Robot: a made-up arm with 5 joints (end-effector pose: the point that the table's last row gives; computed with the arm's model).
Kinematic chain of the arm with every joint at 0, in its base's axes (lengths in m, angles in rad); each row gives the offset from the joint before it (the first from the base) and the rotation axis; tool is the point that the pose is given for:
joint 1: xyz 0 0 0.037 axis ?
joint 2: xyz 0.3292 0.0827 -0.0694 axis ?
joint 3: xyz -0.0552 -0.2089 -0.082 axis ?
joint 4: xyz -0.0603 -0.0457 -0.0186 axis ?
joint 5: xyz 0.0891 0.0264 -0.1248 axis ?
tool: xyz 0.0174 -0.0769 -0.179
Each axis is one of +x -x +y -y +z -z.
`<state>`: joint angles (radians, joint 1 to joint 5).
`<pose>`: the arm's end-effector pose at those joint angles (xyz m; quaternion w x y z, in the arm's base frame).
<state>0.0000 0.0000 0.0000 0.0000 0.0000</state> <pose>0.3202 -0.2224 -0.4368 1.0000 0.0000 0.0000 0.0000</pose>
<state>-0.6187 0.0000 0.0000 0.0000 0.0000</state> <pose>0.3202 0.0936 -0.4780 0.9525 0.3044 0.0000 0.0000</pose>
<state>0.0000 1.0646 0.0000 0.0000 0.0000</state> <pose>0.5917 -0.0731 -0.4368 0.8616 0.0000 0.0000 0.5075</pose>
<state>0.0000 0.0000 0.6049 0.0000 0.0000</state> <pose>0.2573 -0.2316 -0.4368 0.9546 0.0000 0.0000 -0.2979</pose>
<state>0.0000 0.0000 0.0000 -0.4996 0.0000</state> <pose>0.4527 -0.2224 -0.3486 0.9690 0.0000 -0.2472 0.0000</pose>
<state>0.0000 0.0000 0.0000 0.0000 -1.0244</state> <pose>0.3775 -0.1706 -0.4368 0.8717 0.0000 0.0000 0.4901</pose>
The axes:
joint 1: -x
joint 2: +z
joint 3: -z
joint 4: +y
joint 5: -z

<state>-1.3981 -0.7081 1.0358 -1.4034 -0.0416</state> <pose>0.0131 0.0631 -0.2555 0.7088 -0.0609 0.0597 -0.7002</pose>
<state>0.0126 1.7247 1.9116 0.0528 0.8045</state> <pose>0.4982 -0.0238 -0.4385 0.8793 -0.0136 0.0222 -0.4756</pose>
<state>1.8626 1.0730 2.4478 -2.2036 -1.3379</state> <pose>0.4833 0.1830 0.1420 0.4297 0.8828 0.1200 -0.1473</pose>
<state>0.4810 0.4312 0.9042 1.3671 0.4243</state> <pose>0.0171 -0.1933 -0.2041 0.6822 -0.1515 0.5331 -0.4770</pose>
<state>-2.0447 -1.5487 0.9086 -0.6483 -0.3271</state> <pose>-0.1115 0.2708 0.2398 0.5069 0.2284 0.6782 -0.4806</pose>
